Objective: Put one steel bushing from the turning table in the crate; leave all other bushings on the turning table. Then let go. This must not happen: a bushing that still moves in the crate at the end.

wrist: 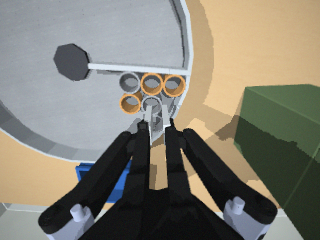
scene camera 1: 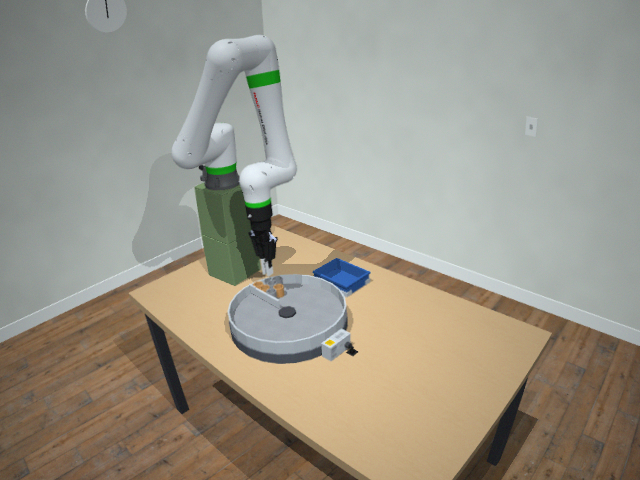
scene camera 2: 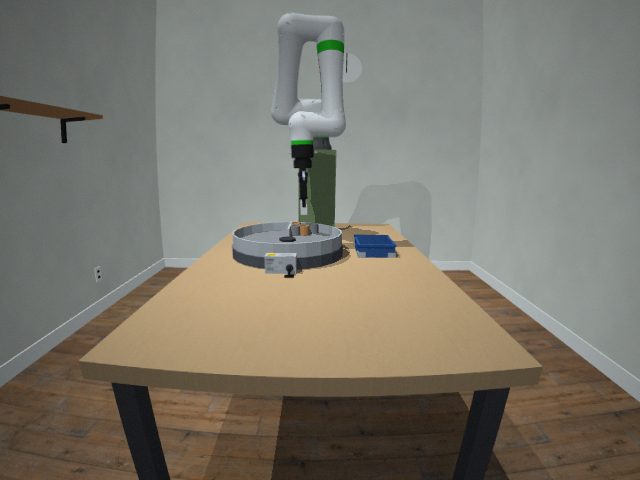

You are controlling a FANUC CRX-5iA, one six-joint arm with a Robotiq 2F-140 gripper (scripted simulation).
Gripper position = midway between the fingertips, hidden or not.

Observation:
In view: my gripper (scene camera 1: 268, 273), a grey turning table (wrist: 57, 96) and a blue crate (scene camera 1: 349, 278).
My gripper is seen too in the wrist view (wrist: 157, 113).

